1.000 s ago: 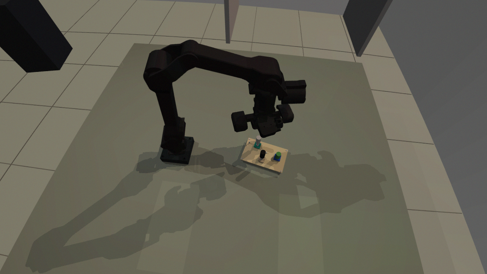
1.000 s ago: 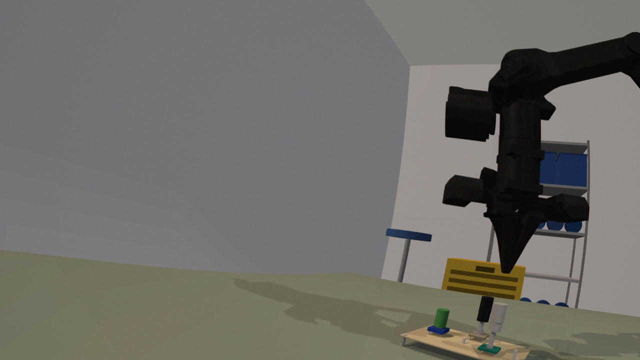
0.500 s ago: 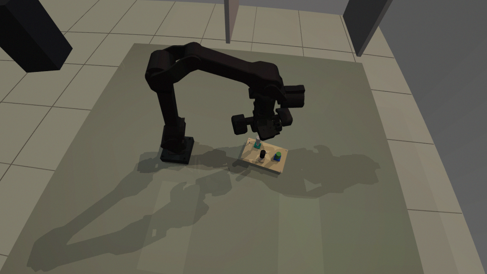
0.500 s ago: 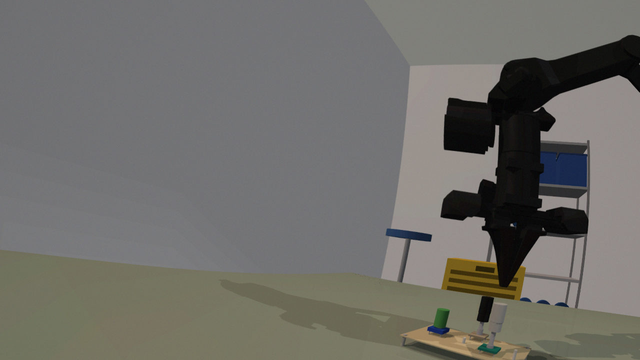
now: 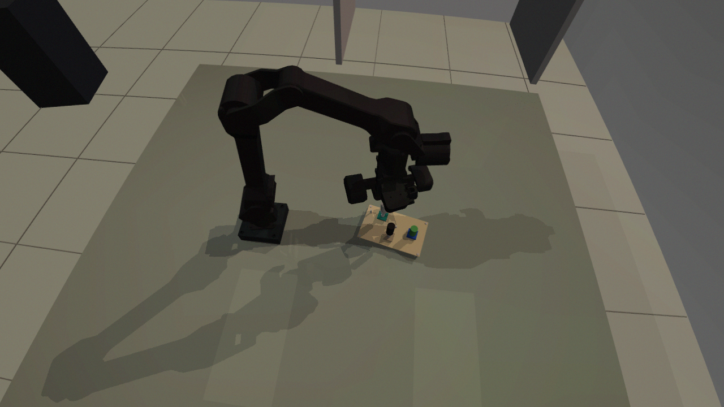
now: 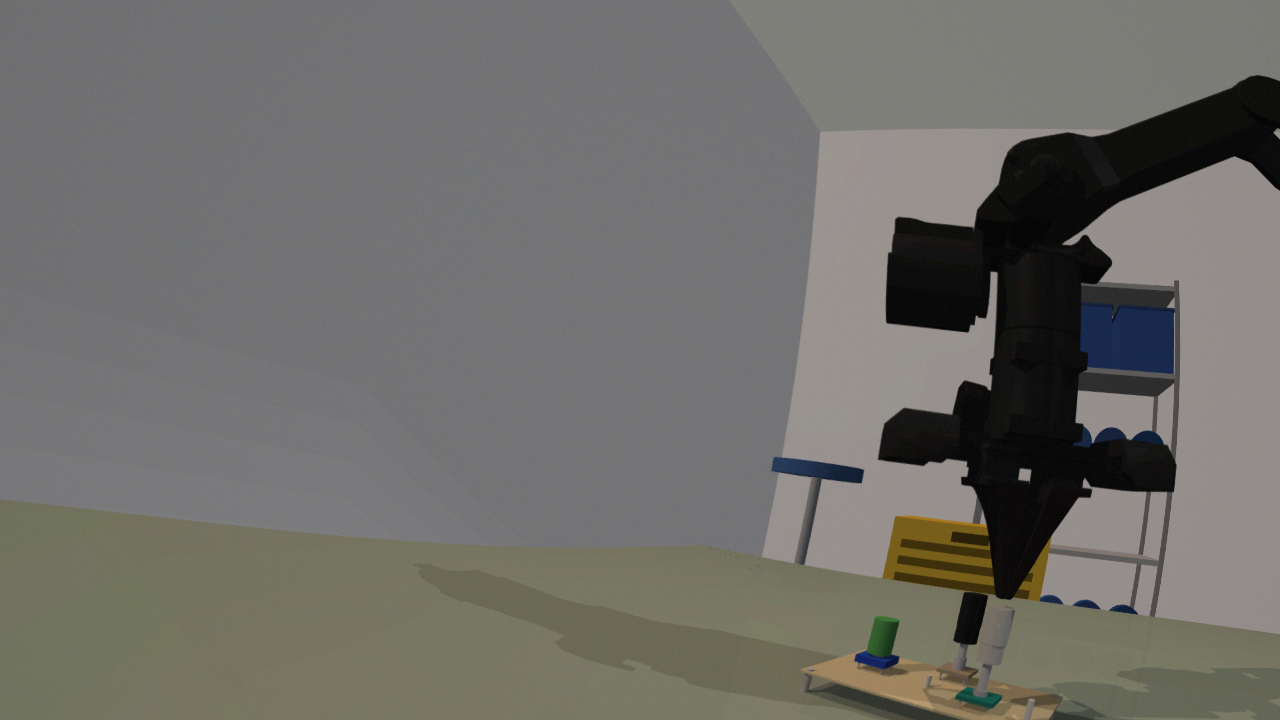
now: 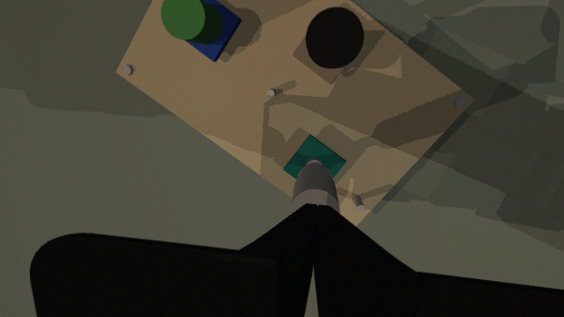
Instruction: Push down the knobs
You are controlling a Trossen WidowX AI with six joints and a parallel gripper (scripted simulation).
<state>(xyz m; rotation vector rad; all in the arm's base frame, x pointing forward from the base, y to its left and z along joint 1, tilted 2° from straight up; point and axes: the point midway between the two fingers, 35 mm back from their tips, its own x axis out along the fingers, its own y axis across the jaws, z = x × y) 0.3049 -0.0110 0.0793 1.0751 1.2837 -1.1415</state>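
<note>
My gripper tip is 2 cm above the white knob. From my gripper tip the other things lie so: black knob 6 cm to the right, 3 cm below, 1 cm ahead.
</note>
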